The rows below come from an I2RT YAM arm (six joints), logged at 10 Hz.
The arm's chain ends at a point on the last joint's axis. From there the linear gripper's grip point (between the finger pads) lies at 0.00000 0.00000 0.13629 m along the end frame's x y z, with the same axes.
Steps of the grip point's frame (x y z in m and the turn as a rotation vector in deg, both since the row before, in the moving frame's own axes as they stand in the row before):
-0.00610, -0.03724, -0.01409, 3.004, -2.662, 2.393
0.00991, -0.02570, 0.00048, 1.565, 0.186, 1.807
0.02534, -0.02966, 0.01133, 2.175, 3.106, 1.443
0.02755, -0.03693, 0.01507, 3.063, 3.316, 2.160
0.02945, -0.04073, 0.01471, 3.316, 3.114, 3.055
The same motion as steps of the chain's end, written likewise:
0.00008, -0.02997, -0.01376, 3.004, -2.662, 2.393
0.00941, -0.02199, 0.00053, 1.565, 0.186, 1.807
0.01789, -0.02458, 0.01163, 2.175, 3.106, 1.443
0.01953, -0.02980, 0.01549, 3.063, 3.316, 2.160
0.02184, -0.03305, 0.01514, 3.316, 3.114, 3.055

